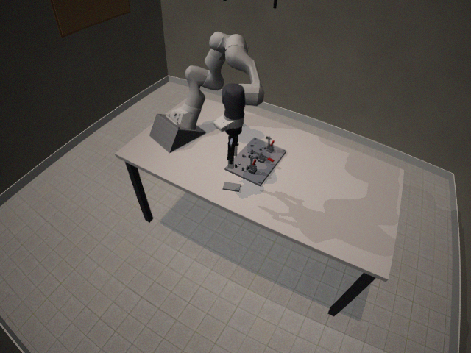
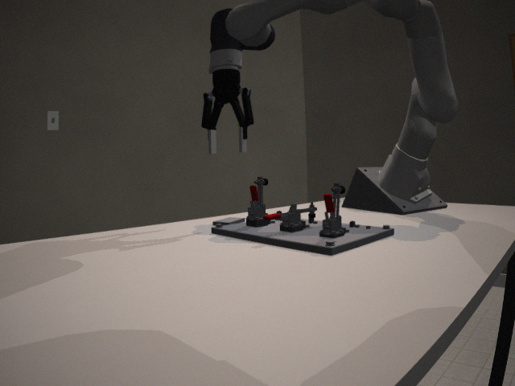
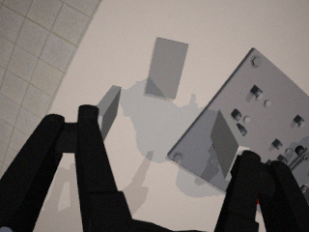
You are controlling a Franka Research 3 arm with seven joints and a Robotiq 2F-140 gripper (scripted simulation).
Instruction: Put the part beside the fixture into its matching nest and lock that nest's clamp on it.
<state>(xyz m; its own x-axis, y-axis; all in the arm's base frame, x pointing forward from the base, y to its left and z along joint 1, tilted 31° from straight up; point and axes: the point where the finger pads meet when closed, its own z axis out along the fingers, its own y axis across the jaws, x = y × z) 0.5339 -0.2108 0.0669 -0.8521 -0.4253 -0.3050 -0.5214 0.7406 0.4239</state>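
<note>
Now: hand 210 mm above the grey block part. From my hand the other things lie so: fixture 260 mm to the left, 210 mm below, 30 mm behind.
</note>
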